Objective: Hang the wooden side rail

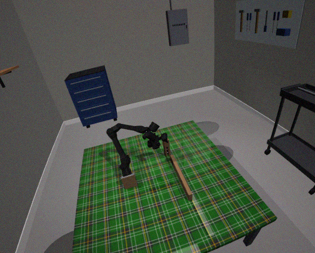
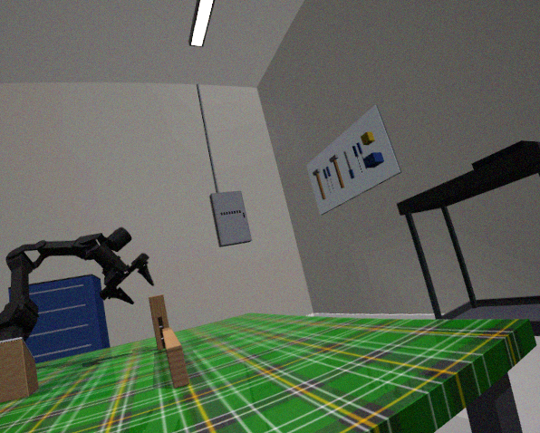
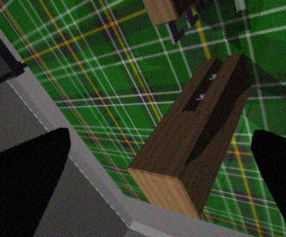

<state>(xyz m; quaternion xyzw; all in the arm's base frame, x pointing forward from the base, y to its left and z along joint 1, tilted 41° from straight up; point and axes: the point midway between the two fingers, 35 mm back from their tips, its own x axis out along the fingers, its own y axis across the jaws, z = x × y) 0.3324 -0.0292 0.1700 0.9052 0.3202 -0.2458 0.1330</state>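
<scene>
Now: the headboard post 50 mm ahead of my gripper tip, 60 mm to the left of it and 100 mm below it.
</scene>
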